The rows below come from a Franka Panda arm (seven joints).
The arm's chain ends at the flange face. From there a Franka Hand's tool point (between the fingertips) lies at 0.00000 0.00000 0.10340 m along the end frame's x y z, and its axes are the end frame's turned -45 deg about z.
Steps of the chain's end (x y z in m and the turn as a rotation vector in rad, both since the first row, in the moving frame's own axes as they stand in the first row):
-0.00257, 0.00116, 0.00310, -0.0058, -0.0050, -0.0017
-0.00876, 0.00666, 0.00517, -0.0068, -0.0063, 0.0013
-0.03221, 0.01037, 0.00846, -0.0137, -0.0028, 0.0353
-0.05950, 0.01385, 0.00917, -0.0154, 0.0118, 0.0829
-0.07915, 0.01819, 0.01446, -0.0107, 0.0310, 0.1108
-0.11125, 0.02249, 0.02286, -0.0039, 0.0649, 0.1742
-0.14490, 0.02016, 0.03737, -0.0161, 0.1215, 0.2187
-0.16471, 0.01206, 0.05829, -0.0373, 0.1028, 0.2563
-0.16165, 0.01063, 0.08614, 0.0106, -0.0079, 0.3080
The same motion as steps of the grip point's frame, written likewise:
-0.00343, -0.00094, 0.00310, -0.0006, -0.0076, -0.0017
-0.01186, -0.00145, 0.00517, -0.0004, -0.0093, 0.0013
-0.03133, -0.01467, 0.00845, -0.0077, -0.0117, 0.0353
-0.05221, -0.03030, 0.00915, -0.0192, -0.0025, 0.0829
-0.06752, -0.03998, 0.01440, -0.0295, 0.0144, 0.1108
-0.09057, -0.05737, 0.02264, -0.0486, 0.0431, 0.1742
-0.11018, -0.07741, 0.03660, -0.0973, 0.0745, 0.2187
-0.12157, -0.09722, 0.05768, -0.0991, 0.0463, 0.2563
-0.12142, -0.10809, 0.08613, 0.0131, 0.0019, 0.3080

